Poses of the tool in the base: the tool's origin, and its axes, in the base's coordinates. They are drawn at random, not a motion.
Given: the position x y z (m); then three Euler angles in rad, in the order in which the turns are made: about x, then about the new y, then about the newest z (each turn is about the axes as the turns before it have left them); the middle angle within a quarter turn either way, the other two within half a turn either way.
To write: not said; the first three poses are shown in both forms.
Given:
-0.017, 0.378, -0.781, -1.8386, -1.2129, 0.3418
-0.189, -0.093, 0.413, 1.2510, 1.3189, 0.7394
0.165, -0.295, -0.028, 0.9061, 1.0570, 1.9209
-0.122, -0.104, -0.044, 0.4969, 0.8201, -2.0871
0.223, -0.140, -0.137, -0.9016, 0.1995, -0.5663
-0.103, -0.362, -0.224, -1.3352, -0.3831, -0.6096
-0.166, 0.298, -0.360, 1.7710, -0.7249, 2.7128
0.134, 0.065, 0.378, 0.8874, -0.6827, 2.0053
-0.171, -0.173, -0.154, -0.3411, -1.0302, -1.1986
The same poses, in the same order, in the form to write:
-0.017, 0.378, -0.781, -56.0, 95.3, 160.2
-0.189, -0.093, 0.413, 114.6, 85.5, -13.7
0.165, -0.295, -0.028, 165.7, 72.4, -24.0
-0.122, -0.104, -0.044, -83.0, 53.2, -24.0
0.223, -0.140, -0.137, -113.5, 52.6, 75.5
-0.103, -0.362, -0.224, -130.1, 77.5, 112.5
-0.166, 0.298, -0.360, -122.2, 98.6, -132.1
0.134, 0.065, 0.378, -127.9, 60.7, -136.4
-0.171, -0.173, -0.154, 133.8, 61.0, 168.6

